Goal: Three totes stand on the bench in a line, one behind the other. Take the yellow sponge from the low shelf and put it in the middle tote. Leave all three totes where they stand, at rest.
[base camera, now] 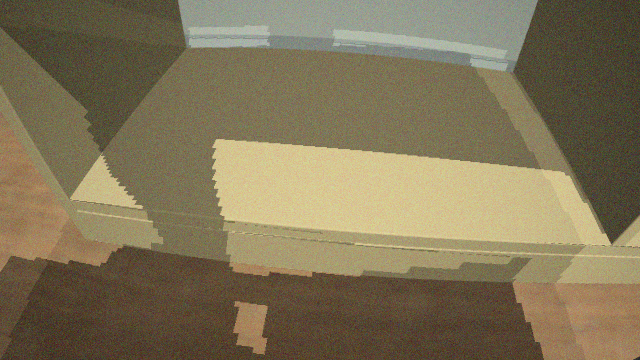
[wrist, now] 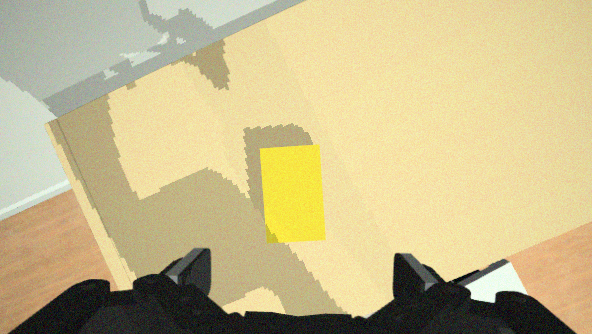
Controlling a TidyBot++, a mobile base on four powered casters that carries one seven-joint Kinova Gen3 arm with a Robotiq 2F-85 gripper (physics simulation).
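Frame: origin at the arm's base, x back, y left, z down, level; metres.
Where they show: gripper, between the fingertips: (wrist: 301,270).
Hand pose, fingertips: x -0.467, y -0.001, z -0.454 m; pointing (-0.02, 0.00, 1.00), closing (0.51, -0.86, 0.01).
Things, the pixels of their top centre, and the offset from my fingertips. "spot": a spot on its surface instead. Level surfaces: height alone.
- yellow sponge, centre of its top: (wrist: 292,194) dx -0.015, dy +0.008, dz +0.196 m
- pale wooden surface, height of its surface: dz +0.241 m
- dark right side panel, a spot on its surface: (base camera: 585,75) spot: dx +0.013, dy -0.338, dz +0.673 m
The yellow sponge (wrist: 294,195) lies flat on a pale wooden surface (wrist: 450,125) in the wrist view, its long side running nearly up and down the picture. A shadow touches its lower left corner. My gripper (wrist: 301,270) is open, with nothing between its fingers. In the wrist view its fingertips stand left and right below the sponge, spaced wider than the sponge; the height above it is hard to tell. The sponge, the gripper and the totes do not show in the base camera view, and no tote shows in the wrist view.
The base camera view shows an open wooden compartment with a low front board (base camera: 320,252), a dark right side panel (base camera: 585,75) and a left side panel. A grey-blue wall (wrist: 30,45) (base camera: 350,15) stands behind. A white, dark-edged part (wrist: 497,285) shows at the wrist view's lower right.
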